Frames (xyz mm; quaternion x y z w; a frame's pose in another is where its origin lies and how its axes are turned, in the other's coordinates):
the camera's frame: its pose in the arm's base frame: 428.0 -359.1 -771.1 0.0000 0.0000 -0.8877 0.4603
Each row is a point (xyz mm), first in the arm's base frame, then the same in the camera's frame.
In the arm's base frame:
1: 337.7 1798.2 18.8
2: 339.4 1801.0 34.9
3: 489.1 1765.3 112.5
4: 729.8 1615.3 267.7
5: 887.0 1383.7 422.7
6: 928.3 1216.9 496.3
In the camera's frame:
1: -1711.1 -1316.8 789.9
2: -1714.4 -1317.1 806.0
3: -1771.5 -1174.1 883.6
4: -1787.6 -891.0 1038.8
5: -1688.9 -629.1 1193.8
6: -1576.4 -499.2 1267.4

